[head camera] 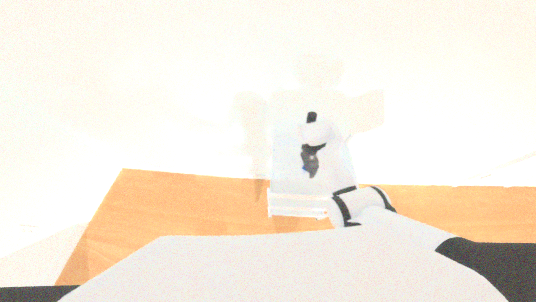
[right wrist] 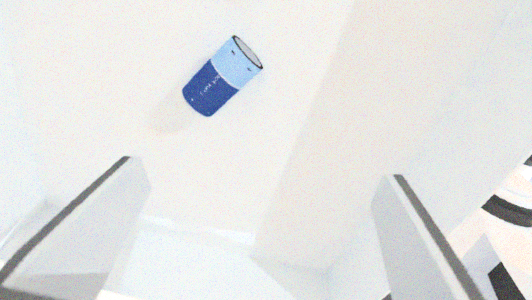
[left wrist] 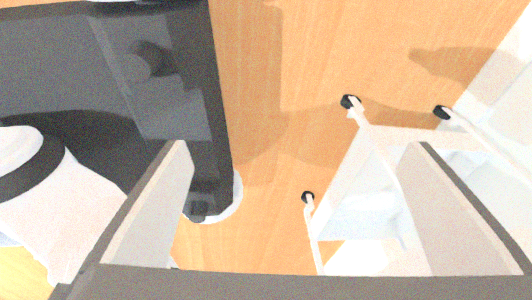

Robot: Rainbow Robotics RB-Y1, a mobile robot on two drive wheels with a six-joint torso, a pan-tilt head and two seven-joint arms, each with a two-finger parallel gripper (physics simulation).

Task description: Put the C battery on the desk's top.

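Frame: origin at the robot's base, x right, y up, z back, level; millimetres.
Seen in the pictures: left gripper, fingertip midpoint: (left wrist: pixel 293 155); right gripper, fingertip midpoint: (head camera: pixel 307 168) (right wrist: pixel 257 182).
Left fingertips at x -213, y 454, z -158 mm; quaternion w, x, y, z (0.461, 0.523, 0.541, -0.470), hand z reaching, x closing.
Observation:
Offsets run from my left fingertips to a thing's top centre. "pt": to the spot under its first point. Level surfaces: height alone.
The C battery @[dx +450, dy +242, dz -363 mm] (right wrist: pixel 222 77) (head camera: pixel 305 169), dark blue with a light blue end, lies on its side on the pale floor of a white wheeled cart's top tray (right wrist: pixel 190 260) (head camera: pixel 295 204). In the head view it is mostly hidden by my right gripper (head camera: pixel 312 175) (right wrist: pixel 262 178). That gripper is open and empty above the tray. In the right wrist view the battery lies beyond the fingertips, left of the middle between them, apart from both fingers. My left gripper (left wrist: pixel 293 155) is open and empty above the wooden floor beside the cart. I cannot make out the desk's top in the washed-out views.
The cart's white frame @[pt dx +397, dy -287, dz -205 mm] (left wrist: pixel 340 182) stands on black casters @[pt dx +228, dy -410, dz -235 mm] (left wrist: pixel 350 101) on the wooden floor @[dy -452 mm] (head camera: pixel 165 205) (left wrist: pixel 255 100). My dark mobile base (left wrist: pixel 192 90) is at the left in the left wrist view. Pale walls of the tray surround the battery's area in the right wrist view.

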